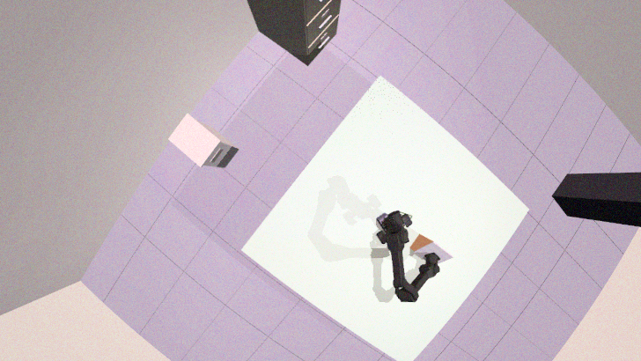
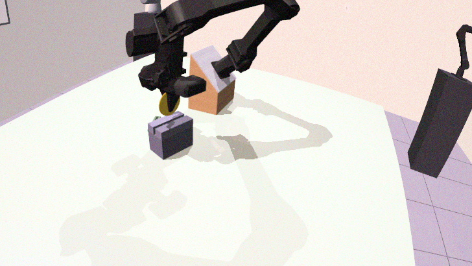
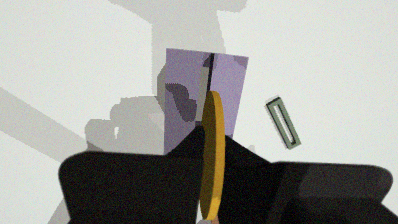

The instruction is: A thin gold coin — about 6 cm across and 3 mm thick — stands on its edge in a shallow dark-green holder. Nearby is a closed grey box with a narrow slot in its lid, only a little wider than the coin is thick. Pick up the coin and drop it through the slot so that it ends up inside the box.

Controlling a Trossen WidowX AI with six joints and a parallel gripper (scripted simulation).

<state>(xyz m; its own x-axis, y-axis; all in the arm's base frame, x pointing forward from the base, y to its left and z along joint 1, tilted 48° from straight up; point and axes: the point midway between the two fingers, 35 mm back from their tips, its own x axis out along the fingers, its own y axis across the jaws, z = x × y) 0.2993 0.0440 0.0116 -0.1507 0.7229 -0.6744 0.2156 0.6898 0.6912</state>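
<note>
My gripper tip is now 2 cm below the gold coin.
</note>
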